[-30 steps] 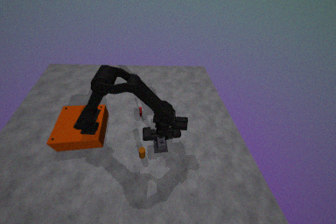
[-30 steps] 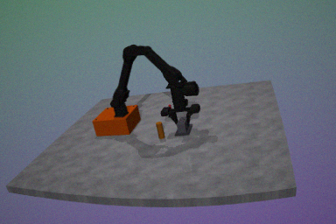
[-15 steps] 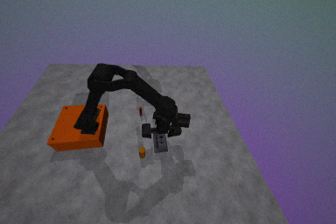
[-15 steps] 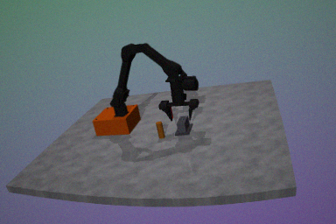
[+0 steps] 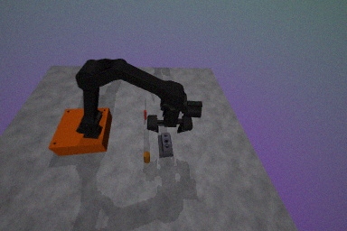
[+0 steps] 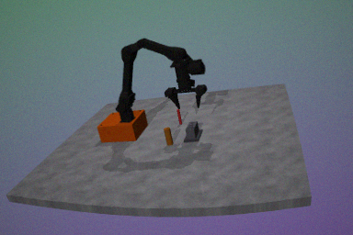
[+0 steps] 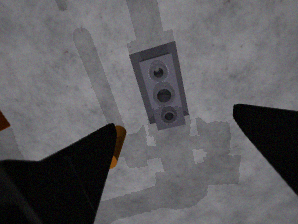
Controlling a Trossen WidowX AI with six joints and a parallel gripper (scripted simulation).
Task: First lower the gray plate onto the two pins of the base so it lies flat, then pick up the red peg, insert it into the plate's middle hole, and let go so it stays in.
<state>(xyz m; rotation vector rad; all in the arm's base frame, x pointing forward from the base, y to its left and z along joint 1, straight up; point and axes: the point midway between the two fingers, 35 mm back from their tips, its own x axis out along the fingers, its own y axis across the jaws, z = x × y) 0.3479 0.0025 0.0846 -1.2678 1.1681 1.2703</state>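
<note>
The red peg is 16 cm to the left of my gripper tip, 13 cm behind it and 10 cm below it. From my gripper tip the other things lie so: orange cylinder (10 cm below, 9 cm to the right, 9 cm behind); then dark base (13 cm below, 1 cm to the right); then gray plate (9 cm below, 1 cm to the right).
</note>
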